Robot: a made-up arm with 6 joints.
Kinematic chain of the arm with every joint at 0, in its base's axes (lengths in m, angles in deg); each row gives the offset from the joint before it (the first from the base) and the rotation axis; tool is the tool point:
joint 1: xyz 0 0 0.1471 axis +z
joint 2: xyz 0 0 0 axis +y
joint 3: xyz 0 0 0.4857 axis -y
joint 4: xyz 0 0 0 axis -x
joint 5: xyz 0.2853 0 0 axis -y
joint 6: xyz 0 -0.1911 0 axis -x
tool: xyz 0 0 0
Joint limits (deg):
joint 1: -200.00..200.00
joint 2: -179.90..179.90
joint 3: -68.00..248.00
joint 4: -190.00..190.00
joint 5: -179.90..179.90
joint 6: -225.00..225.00
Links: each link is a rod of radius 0.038 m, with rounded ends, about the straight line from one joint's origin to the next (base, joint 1, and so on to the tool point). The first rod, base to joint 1, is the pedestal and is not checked.
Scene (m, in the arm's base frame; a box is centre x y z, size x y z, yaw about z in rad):
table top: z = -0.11
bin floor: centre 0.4 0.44 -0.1 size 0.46 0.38 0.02 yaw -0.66
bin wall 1: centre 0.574 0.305 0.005 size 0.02 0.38 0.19 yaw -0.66
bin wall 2: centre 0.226 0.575 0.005 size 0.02 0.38 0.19 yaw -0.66
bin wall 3: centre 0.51 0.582 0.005 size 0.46 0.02 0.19 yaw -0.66
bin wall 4: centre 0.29 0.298 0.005 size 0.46 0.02 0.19 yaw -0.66
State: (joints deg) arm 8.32 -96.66 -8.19 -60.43 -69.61 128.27
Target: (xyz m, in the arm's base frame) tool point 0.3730 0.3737 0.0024
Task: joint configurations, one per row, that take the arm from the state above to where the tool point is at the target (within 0.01 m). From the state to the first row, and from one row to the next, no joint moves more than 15 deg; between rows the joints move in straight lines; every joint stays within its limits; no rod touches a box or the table.
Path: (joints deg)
1: 12.05 -81.75 -5.28 -62.02 -69.61 128.27
2: 15.79 -66.84 -2.37 -63.61 -69.61 128.27
3: 19.52 -51.94 0.54 -65.20 -69.61 128.27
4: 23.26 -37.03 3.45 -66.79 -69.61 128.27
5: 26.99 -22.12 6.36 -68.38 -69.61 128.27
6: 30.73 -7.21 9.27 -69.97 -69.61 128.27
7: 34.46 7.69 12.18 -71.56 -69.61 128.27
8: 38.20 22.60 15.09 -73.15 -69.61 128.27
9: 41.93 37.51 18.00 -74.74 -69.61 128.27
10: 45.67 52.42 20.91 -76.32 -69.61 128.27
11: 49.40 67.33 23.83 -77.91 -69.61 128.27

